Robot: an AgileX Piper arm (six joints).
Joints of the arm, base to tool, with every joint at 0 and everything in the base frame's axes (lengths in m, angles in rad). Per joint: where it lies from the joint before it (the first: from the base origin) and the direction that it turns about. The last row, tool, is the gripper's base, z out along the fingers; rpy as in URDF.
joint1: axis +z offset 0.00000 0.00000 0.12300
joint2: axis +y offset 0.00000 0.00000 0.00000
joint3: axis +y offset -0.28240 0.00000 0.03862
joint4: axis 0.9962 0 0.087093 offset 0.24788 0.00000 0.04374
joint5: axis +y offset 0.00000 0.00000 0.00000
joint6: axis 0.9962 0 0.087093 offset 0.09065 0.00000 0.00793
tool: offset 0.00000 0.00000 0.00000 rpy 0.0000 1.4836 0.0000
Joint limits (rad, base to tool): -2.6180..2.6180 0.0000..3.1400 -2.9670..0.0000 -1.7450..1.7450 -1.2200..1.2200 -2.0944..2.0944
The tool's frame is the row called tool.
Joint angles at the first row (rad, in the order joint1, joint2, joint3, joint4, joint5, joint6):
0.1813, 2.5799, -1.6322, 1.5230, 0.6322, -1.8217
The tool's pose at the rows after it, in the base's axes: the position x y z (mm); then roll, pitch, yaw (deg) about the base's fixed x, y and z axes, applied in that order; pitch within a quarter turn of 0, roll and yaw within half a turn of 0:
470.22 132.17 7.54 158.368 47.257 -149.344
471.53 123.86 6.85 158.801 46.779 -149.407
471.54 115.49 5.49 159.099 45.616 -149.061
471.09 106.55 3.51 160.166 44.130 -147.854
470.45 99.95 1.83 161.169 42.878 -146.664
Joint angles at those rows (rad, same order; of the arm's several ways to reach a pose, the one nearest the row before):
0.1636, 2.5799, -1.6322, 1.5192, 0.6336, -1.8172
0.1462, 2.5799, -1.6322, 1.4981, 0.6350, -1.8075
0.1286, 2.5799, -1.6322, 1.4530, 0.6411, -1.7793
0.1110, 2.5799, -1.6322, 1.3947, 0.6432, -1.7493
0.0984, 2.5799, -1.6322, 1.3462, 0.6438, -1.7261

